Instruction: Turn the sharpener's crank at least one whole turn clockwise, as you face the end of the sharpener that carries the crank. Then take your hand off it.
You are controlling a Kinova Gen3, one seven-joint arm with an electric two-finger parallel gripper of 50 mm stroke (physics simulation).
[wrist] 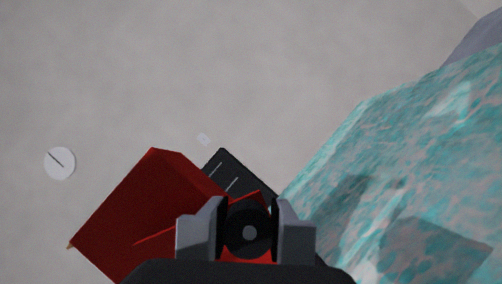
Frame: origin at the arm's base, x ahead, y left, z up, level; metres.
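Seen in the pictures: gripper, between the fingertips: [248, 218].
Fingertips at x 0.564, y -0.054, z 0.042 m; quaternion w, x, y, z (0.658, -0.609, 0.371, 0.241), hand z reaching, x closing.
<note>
A point is followed by its place in that frame.
The sharpener's red body [145, 205] {y -0.019, x 0.532, z 0.088 m} stands at the lower left, appearing tilted in the view. A thin red crank arm [155, 235] crosses in front of it and runs behind my fingers. My gripper [248, 218] {y -0.054, x 0.564, z 0.042 m} is shut on the black round crank knob [249, 212] {y -0.082, x 0.565, z 0.047 m}, which has a grey pin at its centre, at the lower middle. The two fingers press on the knob's left and right sides. The fingers and the dark gripper base hide part of the crank and the lower part of the body.
A black box-like object [235, 170] with light lines shows behind the sharpener. A teal speckled surface [400, 160] {y -0.005, x 0.664, z -0.019 m} slopes across the right, with a dark shadow on it. A clock [60, 163] and a small pale plate [203, 139] are on the grey wall [200, 60].
</note>
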